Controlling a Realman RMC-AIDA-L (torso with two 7-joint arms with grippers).
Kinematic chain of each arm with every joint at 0, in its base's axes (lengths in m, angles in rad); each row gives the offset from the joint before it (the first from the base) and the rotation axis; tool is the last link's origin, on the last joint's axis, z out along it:
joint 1: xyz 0 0 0.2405 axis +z
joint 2: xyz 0 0 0 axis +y
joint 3: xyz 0 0 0.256 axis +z
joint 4: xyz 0 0 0 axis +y
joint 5: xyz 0 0 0.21 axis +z
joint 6: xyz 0 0 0 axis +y
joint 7: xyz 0 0 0.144 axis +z
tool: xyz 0 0 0
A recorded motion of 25 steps. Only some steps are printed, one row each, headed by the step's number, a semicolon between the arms.
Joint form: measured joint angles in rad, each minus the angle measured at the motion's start. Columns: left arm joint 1, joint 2, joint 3, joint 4, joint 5, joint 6, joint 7; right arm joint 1, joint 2, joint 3, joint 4, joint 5, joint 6, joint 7.
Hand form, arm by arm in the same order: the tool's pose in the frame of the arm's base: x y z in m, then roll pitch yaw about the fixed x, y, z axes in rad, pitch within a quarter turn. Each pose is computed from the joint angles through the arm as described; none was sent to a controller.
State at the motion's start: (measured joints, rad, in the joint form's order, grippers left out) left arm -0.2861 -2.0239 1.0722 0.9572 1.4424 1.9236 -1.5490; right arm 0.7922 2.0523 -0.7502 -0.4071 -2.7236 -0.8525 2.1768
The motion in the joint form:
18: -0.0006 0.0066 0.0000 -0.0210 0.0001 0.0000 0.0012; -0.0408 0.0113 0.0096 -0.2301 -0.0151 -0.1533 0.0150
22: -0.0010 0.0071 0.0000 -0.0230 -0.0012 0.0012 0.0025; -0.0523 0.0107 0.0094 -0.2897 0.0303 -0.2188 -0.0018
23: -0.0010 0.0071 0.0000 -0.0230 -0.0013 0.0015 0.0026; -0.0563 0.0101 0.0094 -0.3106 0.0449 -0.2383 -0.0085
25: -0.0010 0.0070 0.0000 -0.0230 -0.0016 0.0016 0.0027; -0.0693 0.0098 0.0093 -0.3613 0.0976 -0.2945 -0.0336
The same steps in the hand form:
18: -0.2177 0.2586 0.0489 2.9391 -0.7800 0.3727; 0.3045 0.4073 0.0030 -2.5389 0.1182 -0.9231
22: -0.2178 0.2585 0.0490 2.9382 -0.7815 0.3727; 0.2952 0.4080 0.0109 -2.5730 0.1397 -0.9019
23: -0.2178 0.2584 0.0490 2.9380 -0.7816 0.3726; 0.2921 0.4085 0.0142 -2.5807 0.1471 -0.8916
25: -0.2178 0.2584 0.0490 2.9380 -0.7820 0.3724; 0.2832 0.4080 0.0208 -2.6151 0.1707 -0.8622

